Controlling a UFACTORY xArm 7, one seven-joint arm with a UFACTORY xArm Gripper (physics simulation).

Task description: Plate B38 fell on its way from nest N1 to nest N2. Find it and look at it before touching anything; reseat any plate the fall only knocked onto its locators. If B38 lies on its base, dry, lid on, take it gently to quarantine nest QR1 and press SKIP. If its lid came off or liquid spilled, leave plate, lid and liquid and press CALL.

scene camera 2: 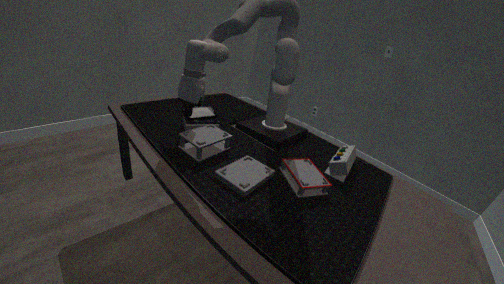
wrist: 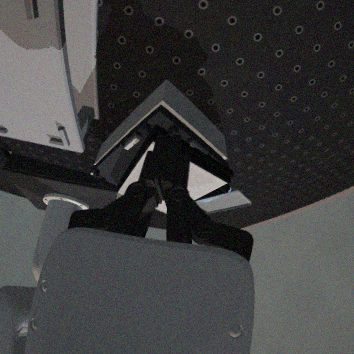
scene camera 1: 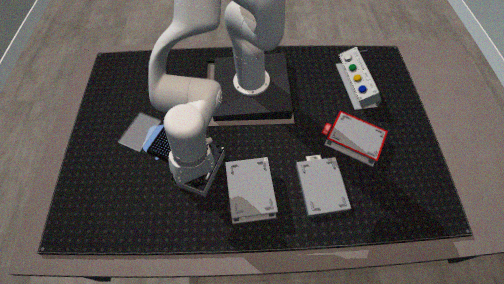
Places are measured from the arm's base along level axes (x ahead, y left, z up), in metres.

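Pixels of known places: gripper, fingertip midpoint: (scene camera 2: 187, 116) (wrist: 171, 147) (scene camera 1: 195, 182); arm's base at its link origin: (scene camera 2: 273, 125) (wrist: 66, 202) (scene camera 1: 251, 81).
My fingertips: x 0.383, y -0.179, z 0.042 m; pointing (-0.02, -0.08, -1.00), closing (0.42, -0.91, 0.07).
Ahead of a thing's pixels: the offset from my fingertips to its top centre. "*": to the spot under its first point.
A dark well plate {dx -0.179, dy -0.099, dz -0.058 m} (scene camera 1: 159, 141) lies at the left, partly hidden by my arm; its label is not readable. Light-blue liquid (scene camera 1: 152, 136) shows along its edge. A flat translucent lid {* dx -0.220, dy -0.210, dz -0.070 m} (scene camera 1: 136, 132) (wrist: 226, 201) lies apart from its wells, on the mat. A white panel {dx -0.067, dy -0.014, dz +0.009 m} (scene camera 2: 202, 112) (wrist: 206, 182) shows behind my fingers; I cannot tell what part it is. My gripper (wrist: 171, 147) is shut and empty, above an open dark box {* dx -0.024, dy +0.037, dz -0.019 m} (scene camera 1: 212, 176) (wrist: 200, 122). Its fingertips are hidden in scene camera 1. The red-rimmed nest QR1 {dx -0.136, dy +0.491, dz -0.026 m} (scene camera 1: 358, 136) (scene camera 2: 306, 172) bears no plate.
Two grey nests {* dx +0.012, dy +0.148, dz -0.015 m} (scene camera 1: 251, 185) {* dx +0.017, dy +0.356, dz -0.050 m} (scene camera 1: 324, 186) stand right of the dark box, the nearer one raised on posts. A button box {dx -0.373, dy +0.560, dz +0.012 m} (scene camera 1: 361, 75) (scene camera 2: 343, 160) with white, green, yellow and blue buttons stands at the back right. The arm's base block (scene camera 1: 252, 107) is at the back.
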